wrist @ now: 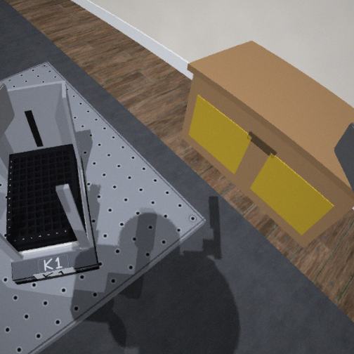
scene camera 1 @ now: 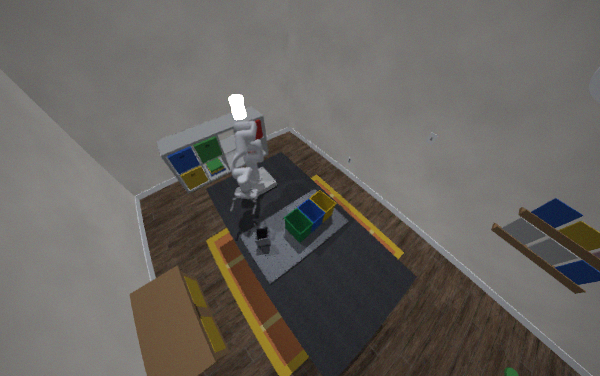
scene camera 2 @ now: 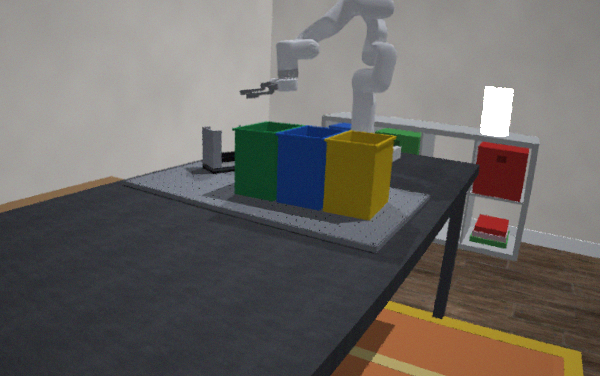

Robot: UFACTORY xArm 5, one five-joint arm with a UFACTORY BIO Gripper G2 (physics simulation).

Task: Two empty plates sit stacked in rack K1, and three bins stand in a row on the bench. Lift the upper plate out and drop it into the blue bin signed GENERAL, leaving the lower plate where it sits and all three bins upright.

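Frame: origin at the arm's base, x up, y back, z right, level; millimetres.
Seen in the pictures: hand, its tool point: (scene camera 1: 242, 210) (scene camera 2: 249, 93); arm's base, origin of its link: (scene camera 1: 255, 178).
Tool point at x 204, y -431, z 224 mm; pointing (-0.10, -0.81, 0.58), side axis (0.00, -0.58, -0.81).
Offsets run from my tool point to a thing's top centre. Level surfaces: height alone.
Rack K1 @(dx -103, dy -145, dz -59 mm) (scene camera 1: 263, 242) (scene camera 2: 212, 150) (wrist: 82, 267) is grey and stands on the perforated board. A black gridded plate @(dx -195, dy -154, dz -56 mm) (scene camera 1: 262, 233) (wrist: 42, 195) lies in it; the lower plate cannot be told apart under it. The blue bin @(dx -62, dy -204, dz -454 mm) (scene camera 1: 312, 214) (scene camera 2: 301, 170) stands upright between the green bin @(dx -62, dy -233, dz -326 mm) (scene camera 1: 298, 225) (scene camera 2: 256, 162) and the yellow bin @(dx -62, dy -175, dz -581 mm) (scene camera 1: 324, 204) (scene camera 2: 350, 175), also upright. No bin's sign is readable. My gripper (scene camera 1: 244, 210) (scene camera 2: 244, 94) is open and empty, in the air above the level of the rack and bins. Its fingers show at the left and right edges of the wrist view.
The grey perforated board @(dx -242 mm) (scene camera 1: 280, 265) (scene camera 2: 210, 192) (wrist: 135, 175) carries the rack and bins on the dark bench @(dx -255 mm) (scene camera 1: 340, 300) (scene camera 2: 175, 280). The green bin is the nearest bin to the rack. A white shelf unit stands behind the arm; a brown cabinet (wrist: 290, 100) stands beyond the bench edge.
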